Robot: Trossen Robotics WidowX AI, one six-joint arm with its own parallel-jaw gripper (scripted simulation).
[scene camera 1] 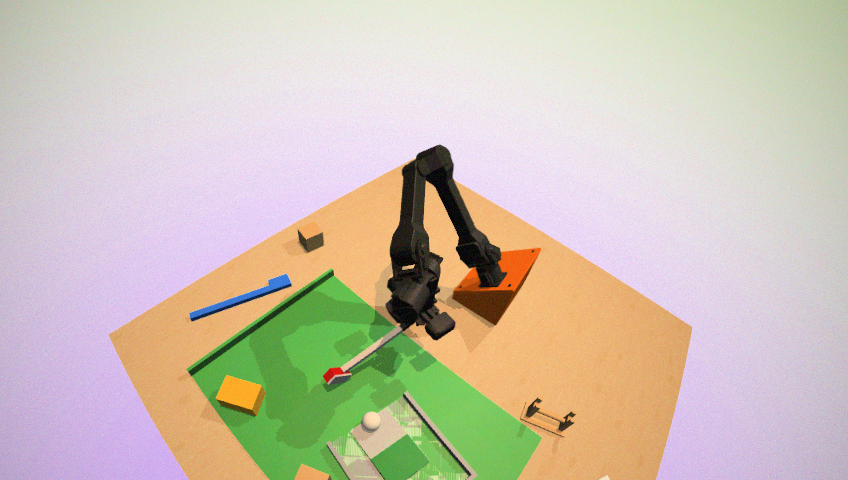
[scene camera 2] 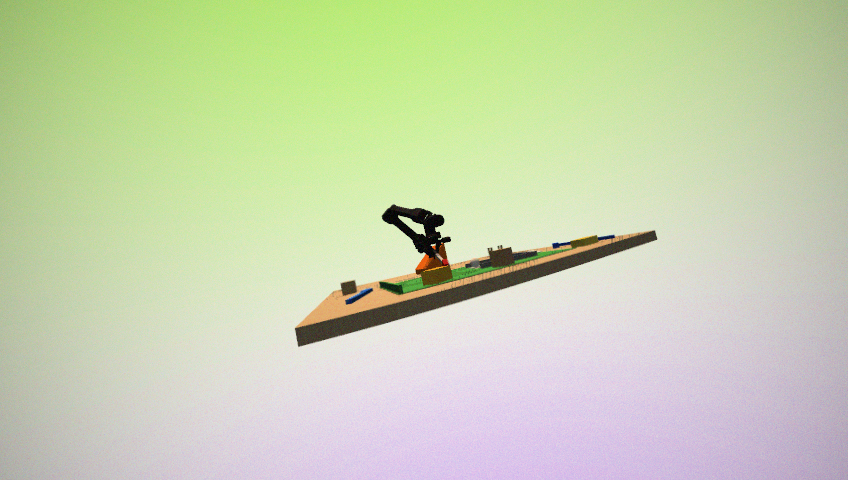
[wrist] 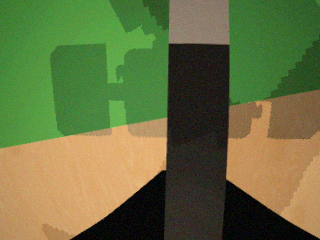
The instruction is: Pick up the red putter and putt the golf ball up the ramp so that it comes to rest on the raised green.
The same spot on a green mat: (wrist: 73, 73) is (scene camera 1: 420, 364).
